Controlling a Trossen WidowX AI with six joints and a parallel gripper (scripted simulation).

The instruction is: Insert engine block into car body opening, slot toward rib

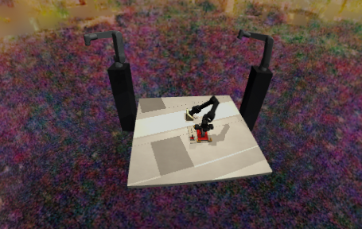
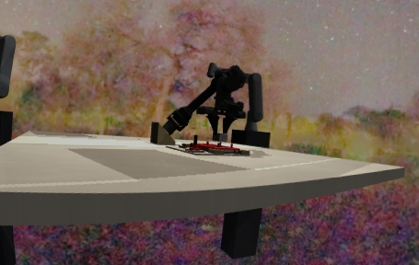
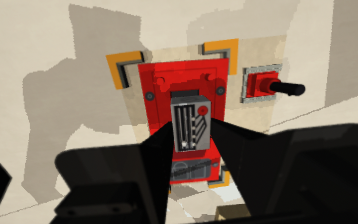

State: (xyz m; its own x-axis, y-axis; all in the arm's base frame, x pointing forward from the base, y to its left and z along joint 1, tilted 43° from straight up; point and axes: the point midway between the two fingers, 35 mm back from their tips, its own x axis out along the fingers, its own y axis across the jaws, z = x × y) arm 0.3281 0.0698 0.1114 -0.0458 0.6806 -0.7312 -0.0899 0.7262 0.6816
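Now: gripper tip 10 mm above the grey engine block.
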